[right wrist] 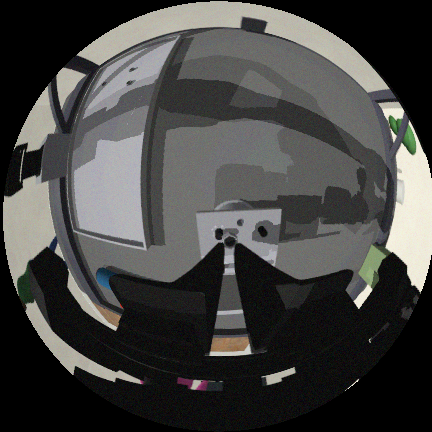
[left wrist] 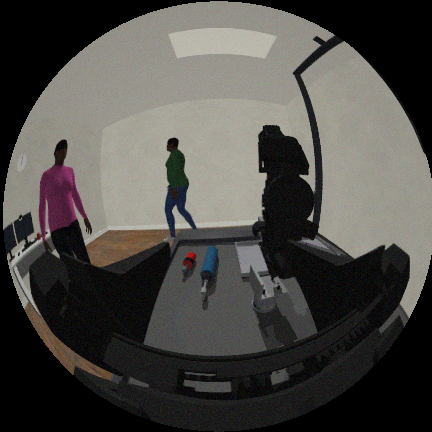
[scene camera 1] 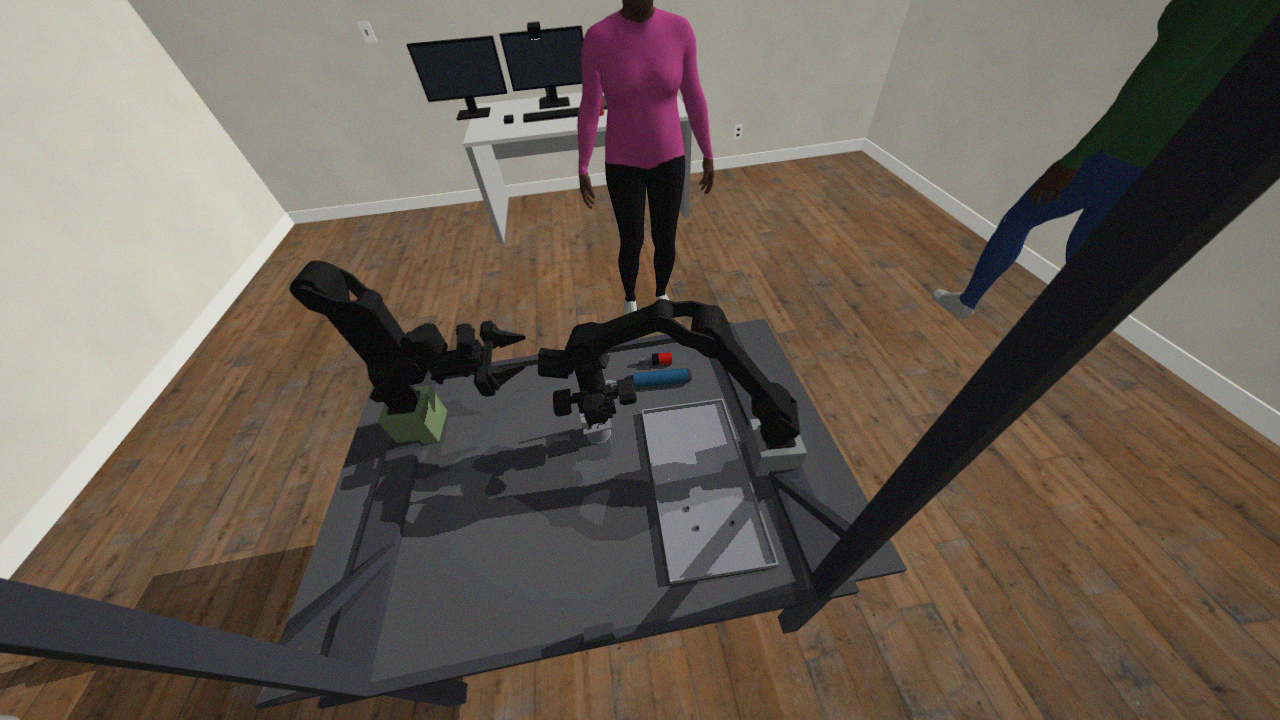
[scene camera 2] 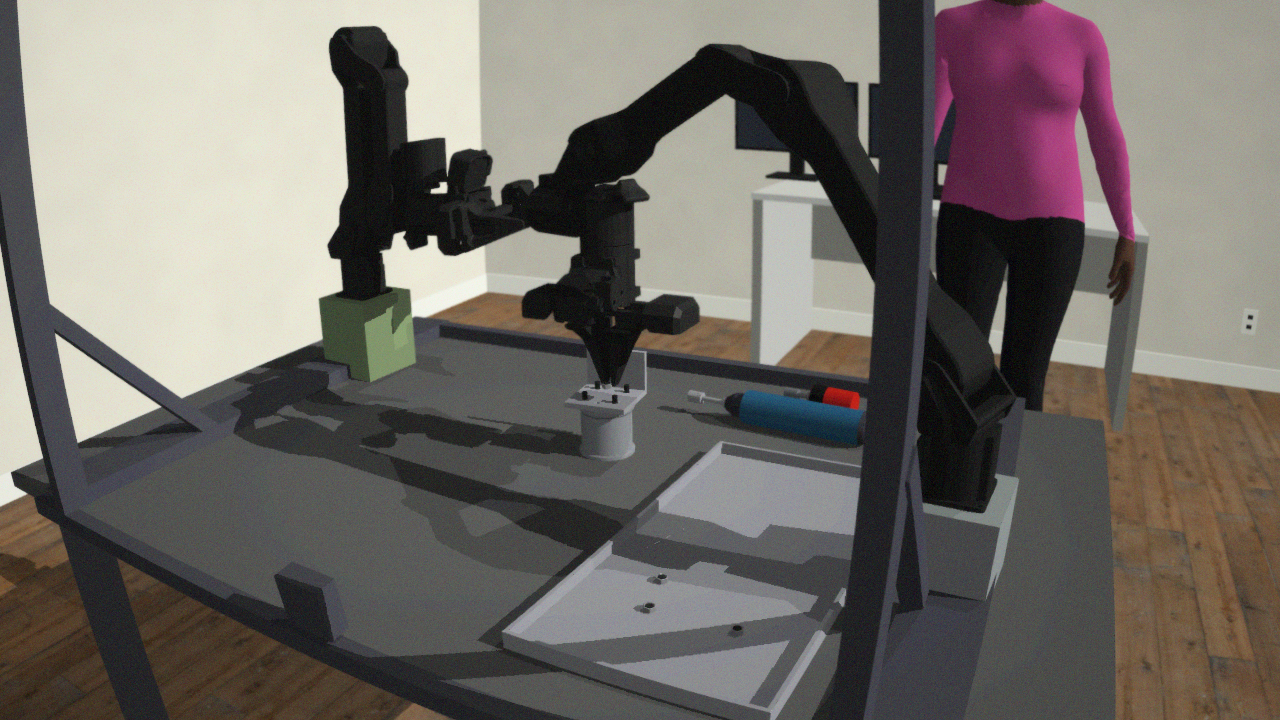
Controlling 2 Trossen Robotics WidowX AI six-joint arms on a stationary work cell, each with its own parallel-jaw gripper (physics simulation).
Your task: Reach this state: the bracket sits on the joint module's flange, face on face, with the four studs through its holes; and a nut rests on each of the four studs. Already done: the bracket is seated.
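Frame: origin at the left arm's base, x left, y back, z up, level; millimetres.
Seen in the pictures: left gripper, fingertip midpoint: (left wrist: 229, 248) (scene camera 1: 525, 351); right gripper, fingertip midpoint: (right wrist: 228, 248) (left wrist: 272, 275) (scene camera 2: 610, 384); left arm's base at its link origin: (scene camera 1: 404, 403) (scene camera 2: 364, 293); right arm's base at its link origin: (scene camera 1: 777, 435) (scene camera 2: 955, 490).
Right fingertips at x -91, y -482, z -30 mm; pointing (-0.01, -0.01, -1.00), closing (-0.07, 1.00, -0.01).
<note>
Pixels of each thing's top centre, then the offset from my right fingertips to it.
- round joint module at its top centre: (scene camera 2: 605, 388) (left wrist: 268, 282) dy +13, dx +11, dz -10 mm
- small dark nut at its top centre: (right wrist: 229, 241) dy -1, dx -7, dz +5 mm
- pale tray at its top centre: (scene camera 2: 740, 545) (right wrist: 97, 119) (scene camera 1: 700, 475) (left wrist: 289, 249) dy -222, dx -147, dz -68 mm
- blue-handled tool at its top centre: (scene camera 2: 778, 396) (scene camera 1: 648, 374) (left wrist: 207, 261) dy -135, dx +159, dz -43 mm
The pale L-shaped bracket (scene camera 2: 638, 368) (left wrist: 256, 285) (right wrist: 207, 220) sits flat on the round joint module (scene camera 2: 606, 437) (left wrist: 265, 306), its upright leg at the back. Dark studs poke through its plate. My right gripper (scene camera 2: 611, 383) (right wrist: 228, 248) points down, shut on a small dark nut (right wrist: 230, 241), low over the plate among the studs. Whether the nut touches a stud is hidden. Three nuts (scene camera 1: 686, 508) (scene camera 1: 695, 528) (scene camera 1: 732, 522) lie in the tray; they also show in scene camera 2 (scene camera 2: 660, 577) (scene camera 2: 648, 607) (scene camera 2: 736, 629). My left gripper (scene camera 1: 521, 352) is open and empty, raised at the left.
The pale tray (scene camera 1: 684, 437) (scene camera 2: 769, 488) lies right of the module. A blue-handled tool (scene camera 1: 662, 377) (scene camera 2: 801, 418) (left wrist: 209, 262) and a red one (scene camera 1: 662, 358) (scene camera 2: 841, 397) (left wrist: 190, 259) lie behind the tray. Frame posts stand at the table's edges. Two people stand beyond the table.
</note>
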